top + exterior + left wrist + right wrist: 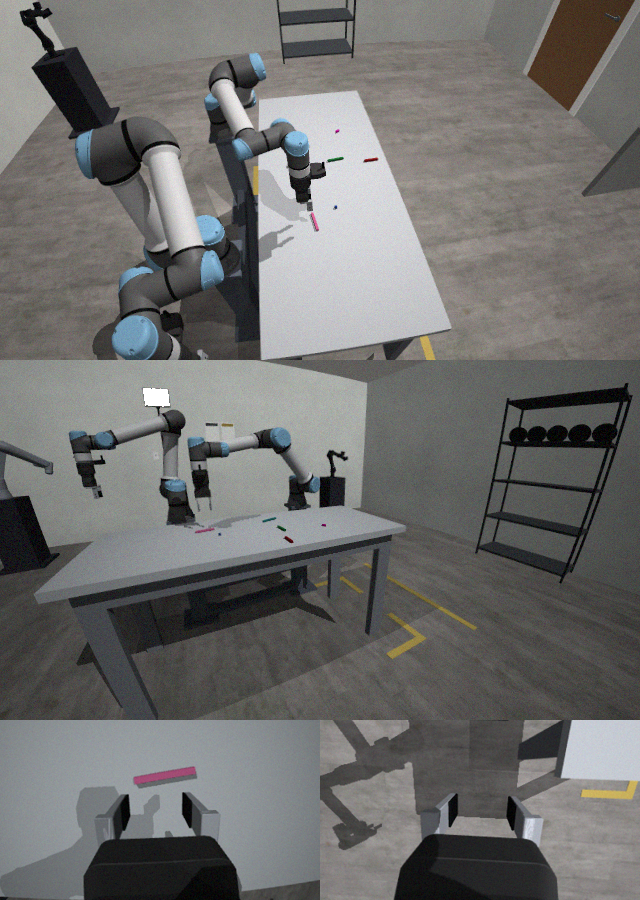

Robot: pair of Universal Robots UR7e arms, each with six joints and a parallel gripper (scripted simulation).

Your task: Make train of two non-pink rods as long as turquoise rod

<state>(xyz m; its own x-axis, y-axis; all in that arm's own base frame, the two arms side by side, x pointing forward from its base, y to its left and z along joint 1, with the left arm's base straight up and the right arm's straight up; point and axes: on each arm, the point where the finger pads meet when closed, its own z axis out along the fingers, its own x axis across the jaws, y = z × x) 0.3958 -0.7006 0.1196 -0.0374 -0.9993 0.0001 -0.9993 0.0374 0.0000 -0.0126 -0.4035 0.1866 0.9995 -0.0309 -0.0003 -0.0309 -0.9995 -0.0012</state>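
Now: the magenta rod 550 mm to the left of my left hand, 250 mm ahead of it and 110 mm below it. Round my left hand: blue rod (120 mm ahead, 110 mm below, 40 mm to the left); pink rod (110 mm below, 20 mm to the right, 20 mm ahead); turquoise rod (340 mm to the left, 110 mm below, 10 mm behind).
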